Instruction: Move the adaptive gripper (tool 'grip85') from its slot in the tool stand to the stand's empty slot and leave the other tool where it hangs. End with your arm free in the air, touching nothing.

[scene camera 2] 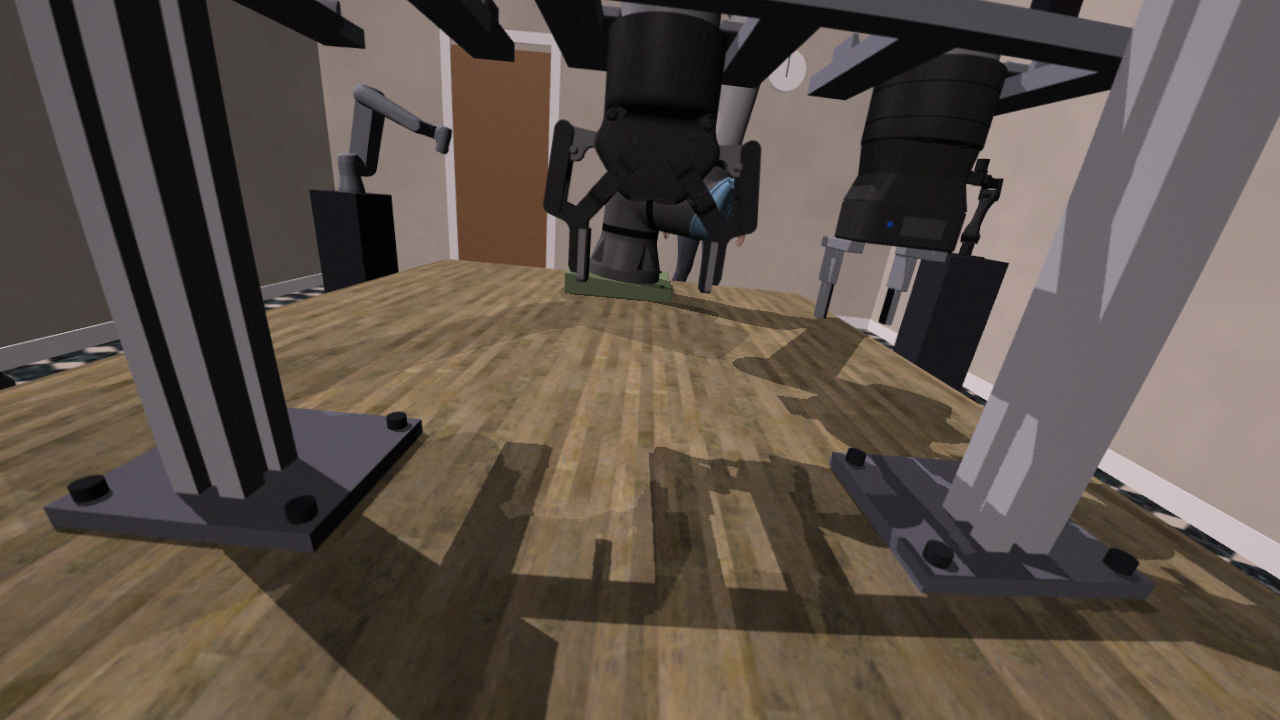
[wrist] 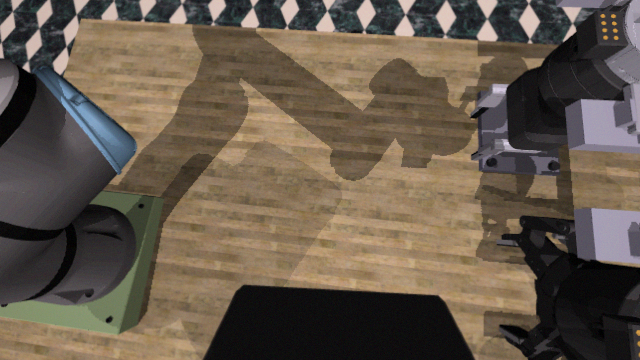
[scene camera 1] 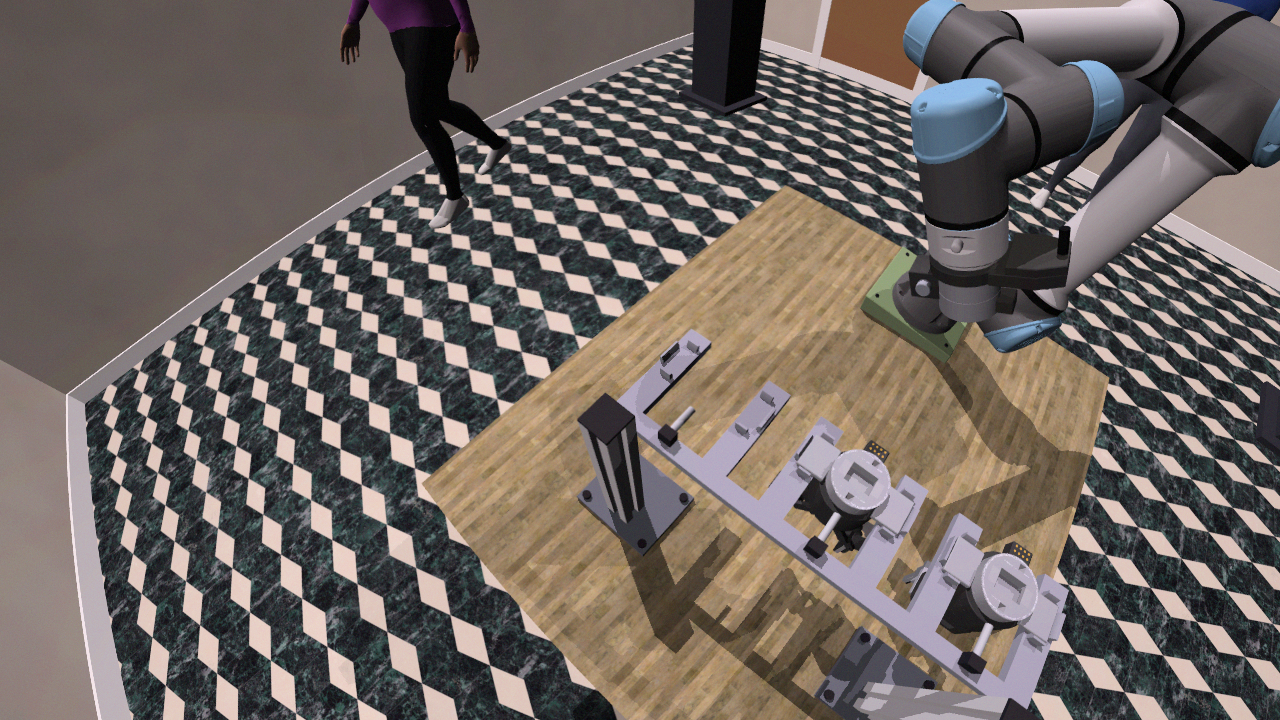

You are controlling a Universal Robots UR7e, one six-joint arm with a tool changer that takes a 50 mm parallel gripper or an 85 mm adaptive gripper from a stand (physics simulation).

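Places are measured from the arm's base along level axes (x ahead, y left, z up), in metres.
Pixels of known places: arm's base, link origin: (scene camera 2: 623, 274) (wrist: 90, 252) (scene camera 1: 924, 304).
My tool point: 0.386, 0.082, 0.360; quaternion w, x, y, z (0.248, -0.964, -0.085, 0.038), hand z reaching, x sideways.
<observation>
Ahead of a thing's pixels: the offset from my tool point to its top centre, as dx, dy, dz. "spot": to the spot under its first point.
My arm's bare tool flange (scene camera 1: 969, 300) is in the air, with no gripper on it, between the stand and the arm's base. The black adaptive gripper (scene camera 2: 660, 134) (wrist: 590, 305) hangs in the stand's middle slot, its linked fingers apart; its round grey top @(spot: +0.190, +0.030, -0.105) (scene camera 1: 859, 483) shows in scene camera 1. The other tool, a black parallel gripper (scene camera 2: 921, 161) with two straight grey fingers, hangs in the end slot, at the right in scene camera 1. Its round top @(spot: +0.165, +0.208, -0.105) (scene camera 1: 1004, 588) shows there. The empty slot, at the left in scene camera 1, has bare fork arms (scene camera 1: 729, 452) and a peg @(spot: +0.275, -0.142, -0.098) (scene camera 1: 682, 417).
The stand's rail @(spot: +0.283, -0.020, -0.111) (scene camera 1: 760, 512) rests on a left post (scene camera 1: 617, 465) (scene camera 2: 192, 268) and a right post @(spot: +0.290, +0.255, -0.230) (scene camera 2: 1100, 295) on base plates. The arm's green base plate (scene camera 1: 881, 315) (scene camera 2: 617, 288) (wrist: 125, 300) lies across the table. A person (scene camera 1: 429, 98) is beyond the table.
</observation>
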